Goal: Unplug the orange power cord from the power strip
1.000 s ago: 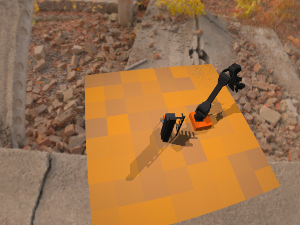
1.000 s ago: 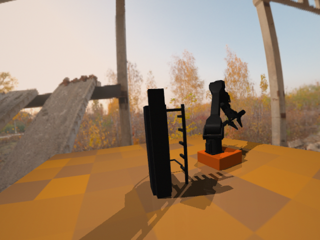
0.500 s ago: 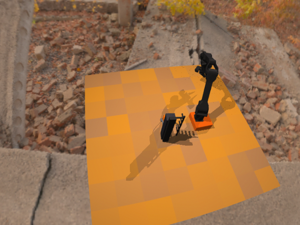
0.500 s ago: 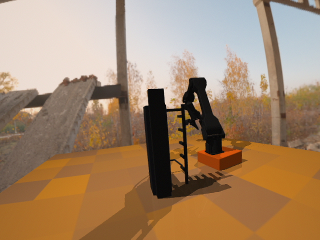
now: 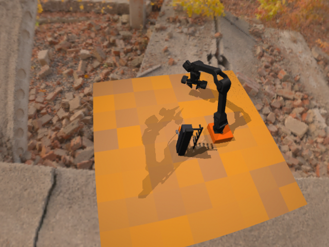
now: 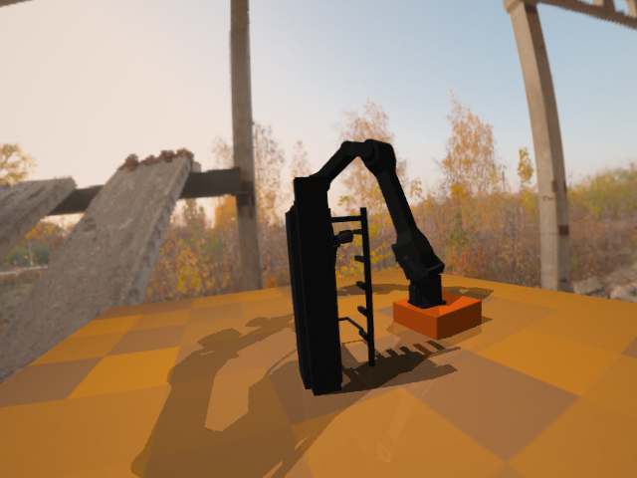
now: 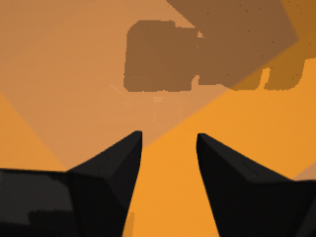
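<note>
Now: gripper tip 400 mm to the right of the orange plug and 140 mm short of it.
</note>
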